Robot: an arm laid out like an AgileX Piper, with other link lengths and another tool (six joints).
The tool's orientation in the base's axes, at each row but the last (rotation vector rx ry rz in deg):
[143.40, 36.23, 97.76]
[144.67, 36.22, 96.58]
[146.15, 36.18, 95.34]
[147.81, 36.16, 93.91]
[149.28, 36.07, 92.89]
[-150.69, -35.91, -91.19]
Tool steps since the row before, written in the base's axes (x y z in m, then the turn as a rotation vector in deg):
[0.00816, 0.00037, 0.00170, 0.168, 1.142, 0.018]
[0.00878, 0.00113, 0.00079, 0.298, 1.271, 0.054]
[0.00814, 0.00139, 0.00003, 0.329, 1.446, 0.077]
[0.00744, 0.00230, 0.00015, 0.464, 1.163, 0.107]
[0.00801, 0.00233, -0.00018, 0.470, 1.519, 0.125]
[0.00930, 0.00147, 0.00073, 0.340, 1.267, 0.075]
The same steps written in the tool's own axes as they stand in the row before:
[0.00415, 0.00259, 0.00676, 0.475, -0.990, 0.358]
[0.00396, 0.00189, 0.00773, 0.594, -1.058, 0.484]
[0.00332, 0.00131, 0.00745, 0.686, -1.203, 0.535]
[0.00365, 0.00033, 0.00687, 0.664, -0.893, 0.584]
[0.00371, 0.00046, 0.00746, 0.803, -1.214, 0.652]
[0.00488, 0.00193, 0.00785, 0.623, -1.036, 0.514]

